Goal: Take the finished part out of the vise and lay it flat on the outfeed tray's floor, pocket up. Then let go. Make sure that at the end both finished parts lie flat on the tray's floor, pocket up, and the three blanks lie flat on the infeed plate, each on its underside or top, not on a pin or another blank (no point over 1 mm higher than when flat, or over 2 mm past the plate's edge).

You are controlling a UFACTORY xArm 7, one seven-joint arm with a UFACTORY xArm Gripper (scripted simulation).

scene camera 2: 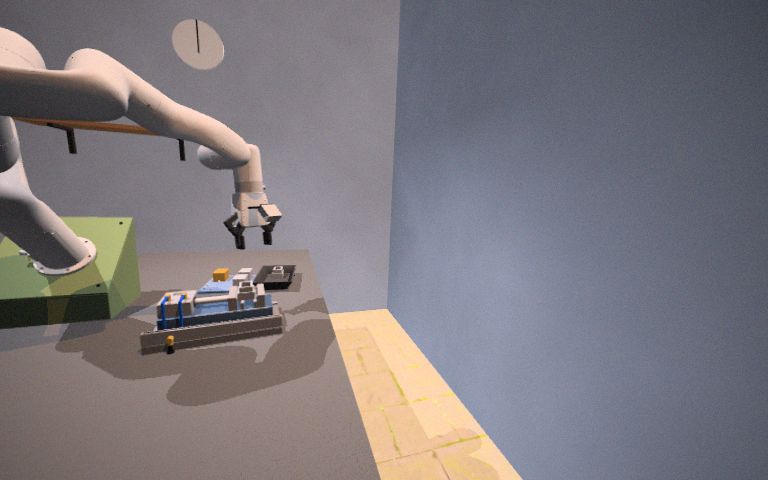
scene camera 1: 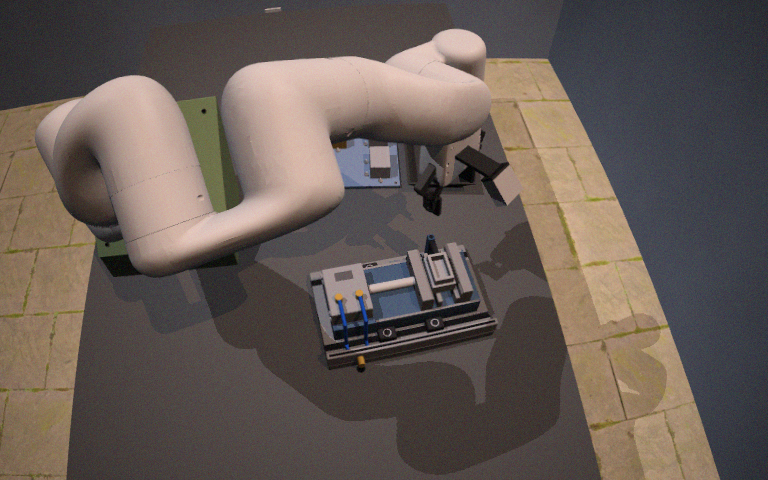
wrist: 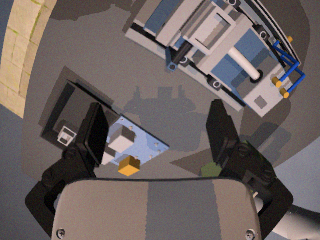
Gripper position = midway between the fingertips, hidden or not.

I see my gripper (scene camera 2: 255,246).
My gripper also shows in the wrist view (wrist: 156,113).
